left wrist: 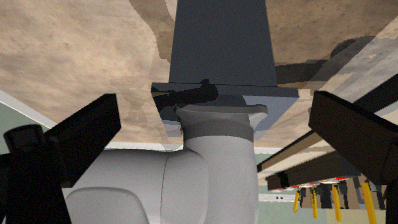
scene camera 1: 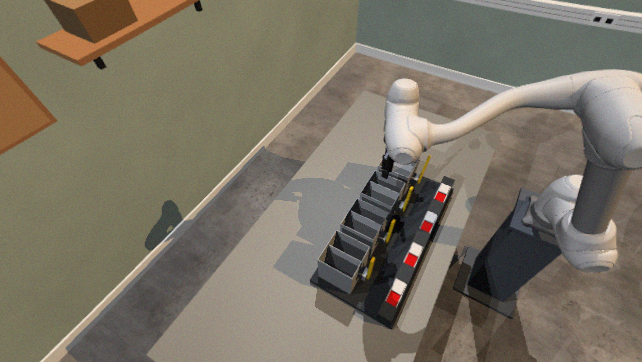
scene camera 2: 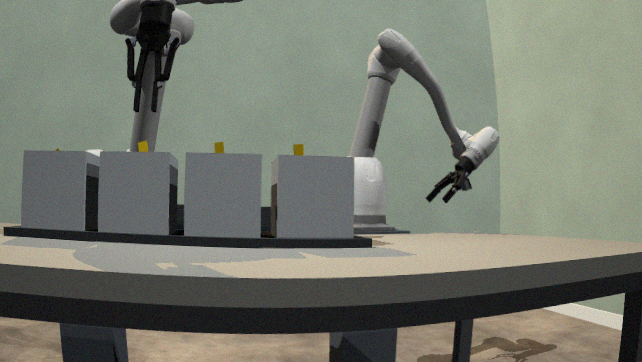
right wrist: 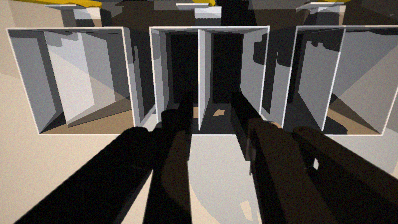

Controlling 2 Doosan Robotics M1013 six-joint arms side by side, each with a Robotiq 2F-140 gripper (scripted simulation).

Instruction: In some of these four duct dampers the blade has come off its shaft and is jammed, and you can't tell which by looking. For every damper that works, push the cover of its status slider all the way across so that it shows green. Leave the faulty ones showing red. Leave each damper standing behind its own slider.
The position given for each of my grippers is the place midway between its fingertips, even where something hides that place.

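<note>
My left gripper appears at (scene camera 2: 435, 200) and (left wrist: 214, 109). My right gripper (scene camera 2: 144, 110) (right wrist: 212, 106) is visible in scene camera 2 and in the right wrist view. Scene camera 2 also shows a damper (scene camera 2: 59, 188), a damper (scene camera 2: 222, 197) and a damper (scene camera 2: 137, 193).
</note>
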